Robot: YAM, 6 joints.
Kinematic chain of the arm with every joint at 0, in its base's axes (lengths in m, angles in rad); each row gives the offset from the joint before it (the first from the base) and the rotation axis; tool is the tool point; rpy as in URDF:
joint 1: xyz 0 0 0.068 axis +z
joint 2: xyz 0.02 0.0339 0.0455 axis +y
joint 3: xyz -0.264 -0.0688 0 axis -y
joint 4: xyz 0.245 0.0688 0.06 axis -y
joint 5: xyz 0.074 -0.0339 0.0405 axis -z
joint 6: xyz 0.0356 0 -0.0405 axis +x
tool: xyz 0 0 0 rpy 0 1.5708 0
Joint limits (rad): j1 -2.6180..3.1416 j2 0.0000..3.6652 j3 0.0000..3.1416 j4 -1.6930..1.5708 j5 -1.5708..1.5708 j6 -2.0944..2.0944
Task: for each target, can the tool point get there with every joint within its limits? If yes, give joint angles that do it. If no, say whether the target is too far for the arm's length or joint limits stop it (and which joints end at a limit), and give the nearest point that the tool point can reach.
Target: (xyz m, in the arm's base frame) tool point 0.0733 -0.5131 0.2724
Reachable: yes | joints -1.3839 2.2741 1.6806 1.0535 0.7157 0.0683
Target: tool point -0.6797 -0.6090 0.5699
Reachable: no: too far | nearest point -0.4299 -0.3852 0.3984 | short by 0.377 m
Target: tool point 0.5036 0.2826 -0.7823
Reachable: no: too far | nearest point 0.3416 0.1917 -0.3508 | short by 0.470 m
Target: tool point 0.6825 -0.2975 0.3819
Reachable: no: too far | nearest point 0.5563 -0.2425 0.3309 | short by 0.147 m
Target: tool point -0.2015 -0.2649 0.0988
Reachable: yes | joints -2.1701 2.2290 1.4125 -1.3676 0.4970 0.9660
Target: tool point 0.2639 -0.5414 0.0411
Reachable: yes | joints -1.0938 2.9121 2.4210 -0.2222 0.4079 -1.1662
